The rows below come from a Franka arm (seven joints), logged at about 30 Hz.
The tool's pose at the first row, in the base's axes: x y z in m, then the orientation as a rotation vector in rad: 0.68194, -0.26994, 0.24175, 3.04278, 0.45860, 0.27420
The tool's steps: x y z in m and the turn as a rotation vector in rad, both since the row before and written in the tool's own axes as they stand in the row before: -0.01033, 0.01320, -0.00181, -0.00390, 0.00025, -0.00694; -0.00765, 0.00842, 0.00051, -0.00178, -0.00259, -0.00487; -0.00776, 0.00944, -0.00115, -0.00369, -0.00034, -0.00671; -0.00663, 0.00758, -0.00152, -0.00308, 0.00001, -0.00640; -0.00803, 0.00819, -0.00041, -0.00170, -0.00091, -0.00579; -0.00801, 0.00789, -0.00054, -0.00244, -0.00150, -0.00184; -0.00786, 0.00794, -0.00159, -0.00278, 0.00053, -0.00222; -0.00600, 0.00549, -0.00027, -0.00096, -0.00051, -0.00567; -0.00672, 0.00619, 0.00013, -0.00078, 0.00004, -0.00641; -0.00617, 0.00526, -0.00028, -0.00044, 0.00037, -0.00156
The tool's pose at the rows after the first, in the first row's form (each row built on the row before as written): 0.67569, -0.28556, 0.24283, 3.03681, 0.46799, 0.27482; 0.67108, -0.29592, 0.24175, 3.03351, 0.47465, 0.27087; 0.66641, -0.30725, 0.24242, 3.02777, 0.48367, 0.27056; 0.66223, -0.31647, 0.24352, 3.02270, 0.49239, 0.27071; 0.65719, -0.32678, 0.24339, 3.01913, 0.50050, 0.26926; 0.65210, -0.33682, 0.24340, 3.01613, 0.50243, 0.26728; 0.64699, -0.34682, 0.24450, 3.01271, 0.50499, 0.26842; 0.64309, -0.35396, 0.24437, 3.00987, 0.51313, 0.26744; 0.63886, -0.36204, 0.24382, 3.00694, 0.52246, 0.26721; 0.63481, -0.36907, 0.24368, 3.00599, 0.52469, 0.26775
